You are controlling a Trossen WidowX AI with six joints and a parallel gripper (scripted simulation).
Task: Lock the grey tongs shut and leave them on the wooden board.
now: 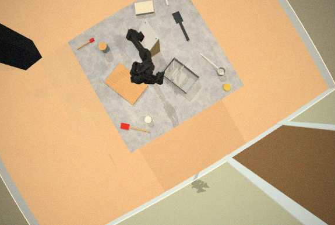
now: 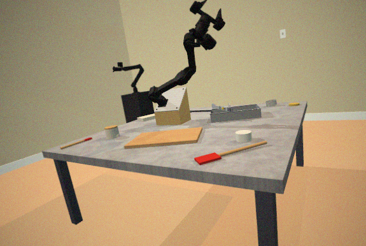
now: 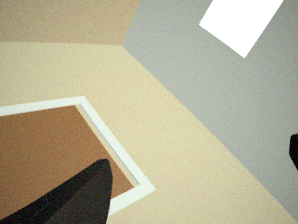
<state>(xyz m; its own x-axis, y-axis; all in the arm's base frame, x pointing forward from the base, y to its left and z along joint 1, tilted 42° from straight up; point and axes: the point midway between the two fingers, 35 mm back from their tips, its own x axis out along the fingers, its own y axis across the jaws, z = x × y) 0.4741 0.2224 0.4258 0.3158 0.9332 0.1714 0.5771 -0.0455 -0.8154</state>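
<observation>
The yellow piece lies 570 mm below my gripper tip, 170 mm to the left of it and 70 mm behind it. Round my gripper tip: white cup 620 mm below, 270 mm to the right, 150 mm ahead; wooden board 630 mm below, 250 mm to the right, 250 mm behind; roasting tin 610 mm below, 220 mm to the left, 20 mm behind.
</observation>
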